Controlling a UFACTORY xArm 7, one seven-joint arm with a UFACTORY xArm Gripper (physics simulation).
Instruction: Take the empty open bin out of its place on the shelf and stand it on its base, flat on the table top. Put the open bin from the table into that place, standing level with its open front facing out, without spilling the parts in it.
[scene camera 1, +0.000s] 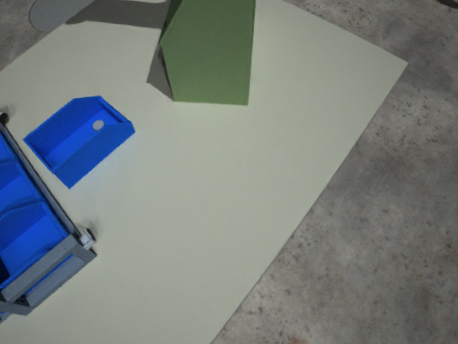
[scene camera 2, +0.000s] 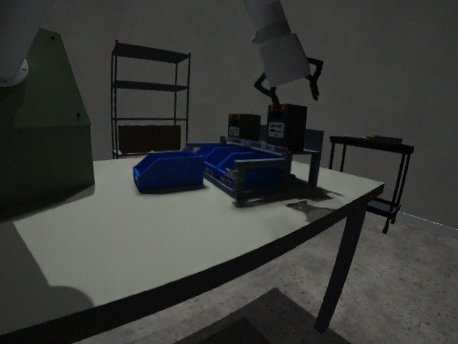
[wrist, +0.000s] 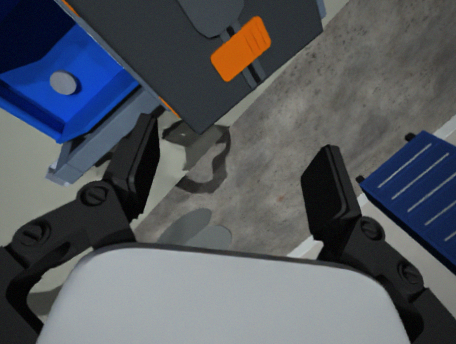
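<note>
A blue open bin stands on the table top, apart from the shelf, with a grey disc inside. The low grey shelf holds several blue bins side by side. Its end bin has a grey disc inside in the wrist view. Which shelf bin is empty I cannot tell. My gripper is wide open with nothing between its fingers, high by the shelf's back end, near the tall dark box.
A tall dark box with an orange clasp and a smaller dark box stand on the shelf's raised back. A large green block stands on the table. A blue slotted object lies beyond the right finger.
</note>
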